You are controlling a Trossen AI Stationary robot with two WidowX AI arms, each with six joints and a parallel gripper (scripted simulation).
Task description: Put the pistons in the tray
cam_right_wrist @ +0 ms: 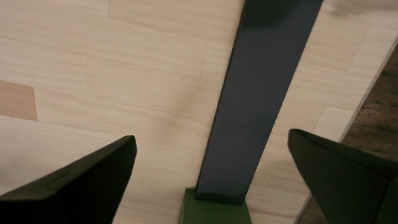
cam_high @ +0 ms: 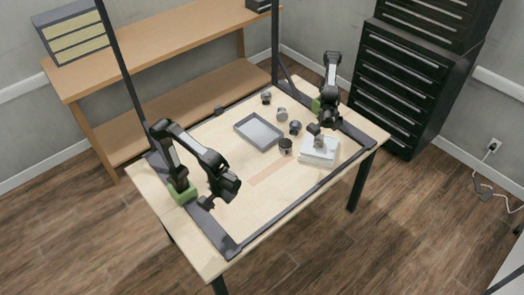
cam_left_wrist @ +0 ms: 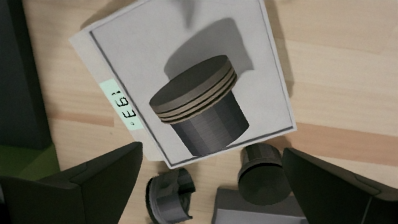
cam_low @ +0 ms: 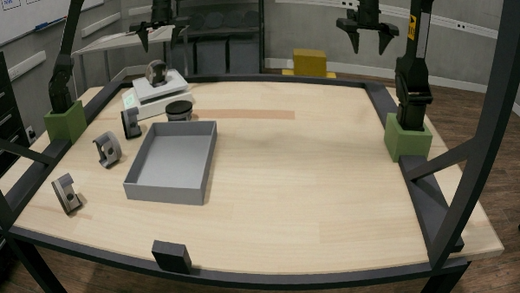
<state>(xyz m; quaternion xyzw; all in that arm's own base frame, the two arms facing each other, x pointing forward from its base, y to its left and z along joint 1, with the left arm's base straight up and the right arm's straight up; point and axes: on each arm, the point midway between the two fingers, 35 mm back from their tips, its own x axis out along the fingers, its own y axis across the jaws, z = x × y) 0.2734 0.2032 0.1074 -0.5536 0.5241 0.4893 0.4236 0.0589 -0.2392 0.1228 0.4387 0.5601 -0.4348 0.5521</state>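
Note:
My left gripper is now 1 cm to the right of the grey pan and 15 cm above it. Round my left hand: white scale: 1 cm behind, 2 cm to the left, 16 cm below; then steel parts tray: 31 cm behind, 14 cm to the right, 19 cm below.

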